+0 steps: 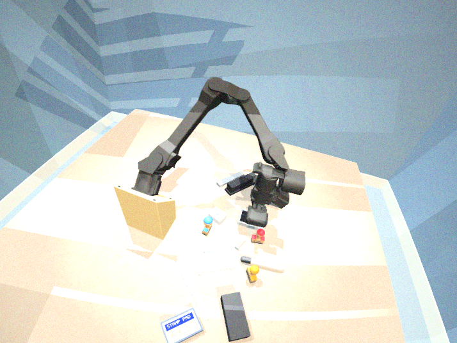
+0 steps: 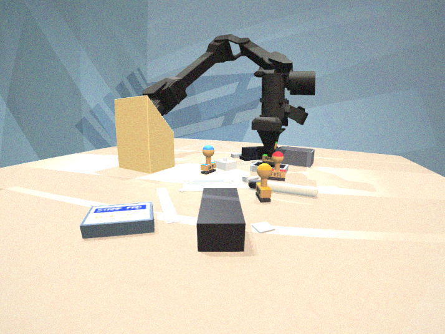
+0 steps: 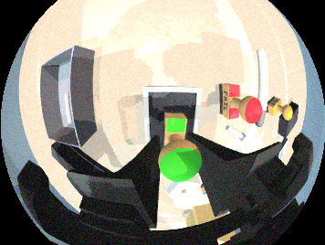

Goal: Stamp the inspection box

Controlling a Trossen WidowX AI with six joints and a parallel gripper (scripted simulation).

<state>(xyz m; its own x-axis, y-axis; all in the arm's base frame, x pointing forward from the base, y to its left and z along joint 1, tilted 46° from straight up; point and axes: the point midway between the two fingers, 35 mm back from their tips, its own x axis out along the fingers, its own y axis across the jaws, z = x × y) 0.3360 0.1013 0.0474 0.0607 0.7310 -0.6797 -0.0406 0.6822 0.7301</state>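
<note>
Right now my gripper tip is right at the green knob stamp. The rest, counted from my gripper tip: ink pad 40 mm below; red-knobbed stamp 70 mm to the right, 30 mm ahead, 20 mm below; grey tray 140 mm to the left, 50 mm ahead, 30 mm below.
</note>
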